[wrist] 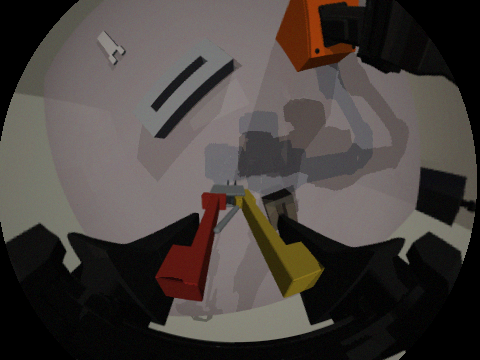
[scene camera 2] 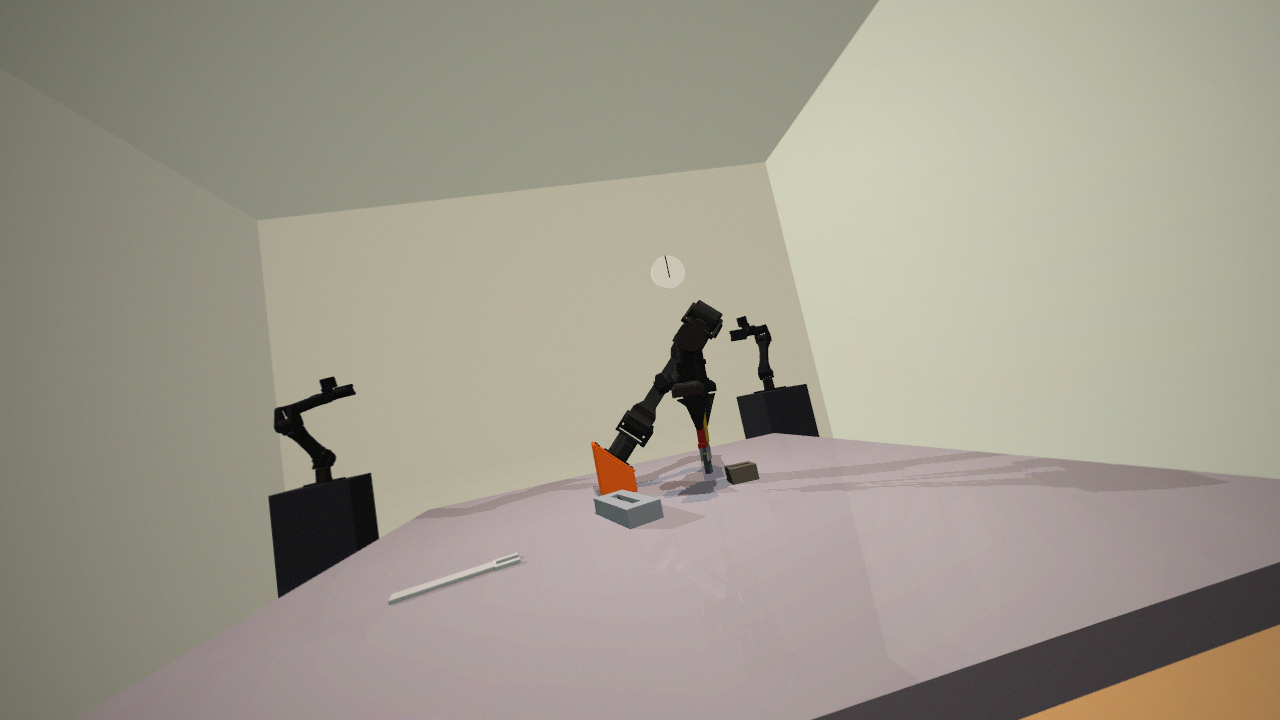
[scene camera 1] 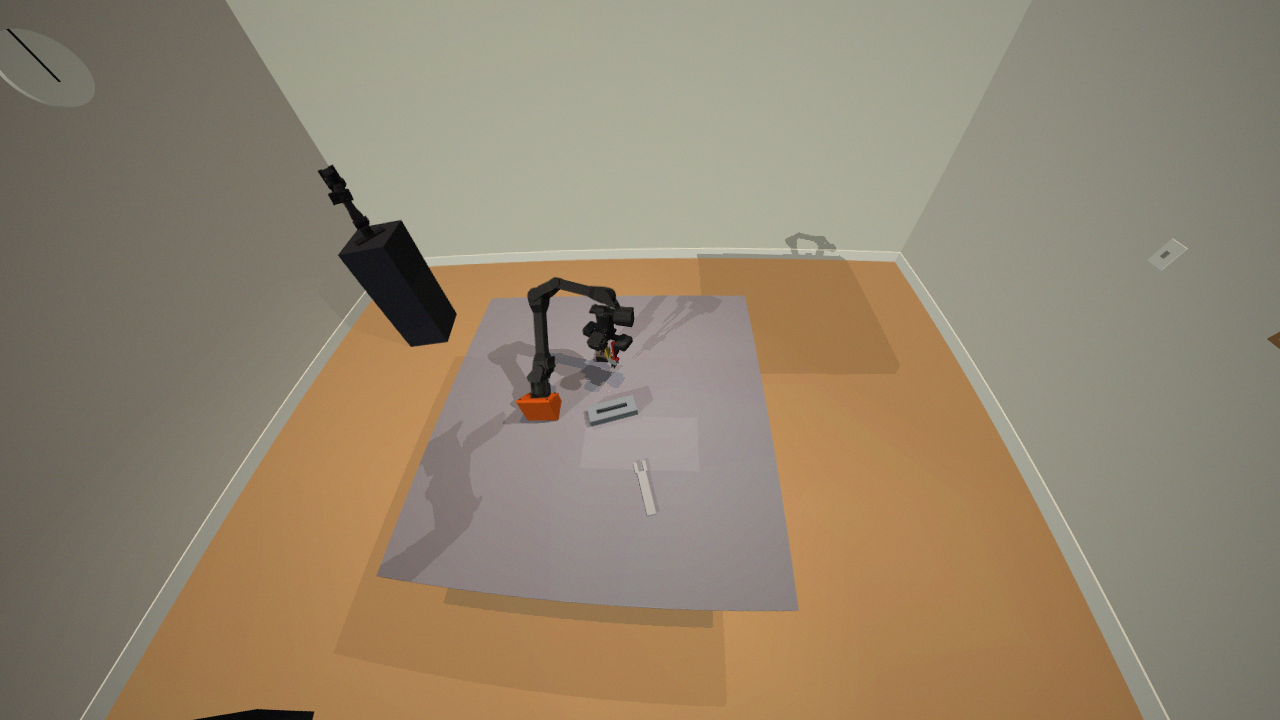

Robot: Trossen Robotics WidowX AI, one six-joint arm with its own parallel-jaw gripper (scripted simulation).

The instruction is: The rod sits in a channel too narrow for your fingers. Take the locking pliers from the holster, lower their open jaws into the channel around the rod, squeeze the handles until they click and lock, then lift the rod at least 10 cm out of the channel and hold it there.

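I can see my gripper [scene camera 2: 702,428] here, and the same gripper [scene camera 1: 609,350] is visible in another view, as is my gripper [wrist: 238,219]. There is a grey channel block [scene camera 2: 629,509] too. I find the grey channel block [scene camera 1: 624,407] again, and also the grey channel block [wrist: 204,65]. A brown holster [wrist: 279,203] is visible to me, and so is a yellow handle [wrist: 295,268].
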